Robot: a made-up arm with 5 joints. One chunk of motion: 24 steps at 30 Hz.
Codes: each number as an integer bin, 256 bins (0 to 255) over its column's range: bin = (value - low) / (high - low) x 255, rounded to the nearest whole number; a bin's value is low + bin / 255 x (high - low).
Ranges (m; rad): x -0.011..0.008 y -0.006..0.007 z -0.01..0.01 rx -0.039..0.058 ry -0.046..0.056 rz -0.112..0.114
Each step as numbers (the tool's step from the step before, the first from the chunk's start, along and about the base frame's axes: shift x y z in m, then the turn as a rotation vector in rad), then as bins.
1 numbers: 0.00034 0.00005 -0.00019 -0.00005 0.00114 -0.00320
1 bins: 152 119 125 102 118 123
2 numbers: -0.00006 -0.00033 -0.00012 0.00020 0.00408 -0.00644
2 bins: 147 111 126 103 125 119
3 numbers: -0.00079 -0.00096 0.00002 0.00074 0.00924 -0.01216
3 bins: 137 99 128 104 138 113
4 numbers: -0.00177 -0.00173 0.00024 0.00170 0.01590 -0.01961
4 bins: 124 84 131 107 155 104
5 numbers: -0.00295 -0.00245 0.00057 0.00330 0.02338 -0.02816
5 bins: 108 70 135 111 173 95
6 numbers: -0.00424 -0.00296 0.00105 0.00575 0.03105 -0.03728
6 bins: 91 60 141 118 193 84
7 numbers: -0.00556 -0.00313 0.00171 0.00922 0.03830 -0.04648
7 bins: 73 56 149 127 211 74
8 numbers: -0.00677 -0.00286 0.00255 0.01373 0.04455 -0.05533
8 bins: 57 62 160 139 226 64
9 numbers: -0.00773 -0.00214 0.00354 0.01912 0.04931 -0.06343
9 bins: 44 76 173 153 238 55
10 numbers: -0.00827 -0.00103 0.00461 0.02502 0.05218 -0.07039
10 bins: 37 97 186 168 245 47
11 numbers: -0.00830 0.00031 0.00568 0.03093 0.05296 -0.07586
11 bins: 36 124 200 184 247 41
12 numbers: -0.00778 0.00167 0.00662 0.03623 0.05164 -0.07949
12 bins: 43 150 212 198 244 37
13 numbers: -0.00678 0.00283 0.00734 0.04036 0.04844 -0.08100
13 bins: 57 173 221 209 236 35
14 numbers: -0.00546 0.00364 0.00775 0.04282 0.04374 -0.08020
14 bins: 74 189 226 215 224 36
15 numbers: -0.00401 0.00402 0.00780 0.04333 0.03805 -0.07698
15 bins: 94 197 227 216 210 40
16 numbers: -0.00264 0.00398 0.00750 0.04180 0.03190 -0.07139
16 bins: 112 196 223 212 195 46
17 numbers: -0.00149 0.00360 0.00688 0.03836 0.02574 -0.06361
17 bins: 128 188 215 203 179 55
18 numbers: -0.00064 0.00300 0.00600 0.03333 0.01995 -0.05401
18 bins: 139 177 204 190 165 65
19 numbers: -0.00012 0.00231 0.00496 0.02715 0.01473 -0.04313
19 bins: 146 163 191 174 152 78
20 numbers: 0.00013 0.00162 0.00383 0.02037 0.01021 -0.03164
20 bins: 149 149 176 156 141 91
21 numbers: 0.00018 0.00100 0.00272 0.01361 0.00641 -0.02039
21 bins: 150 137 162 138 131 103
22 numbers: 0.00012 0.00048 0.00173 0.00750 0.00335 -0.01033
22 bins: 149 127 150 122 123 115
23 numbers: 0.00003 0.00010 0.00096 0.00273 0.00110 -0.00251
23 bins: 148 120 140 110 118 124
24 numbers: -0.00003 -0.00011 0.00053 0.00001 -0.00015 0.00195
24 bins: 147 116 134 103 115 129
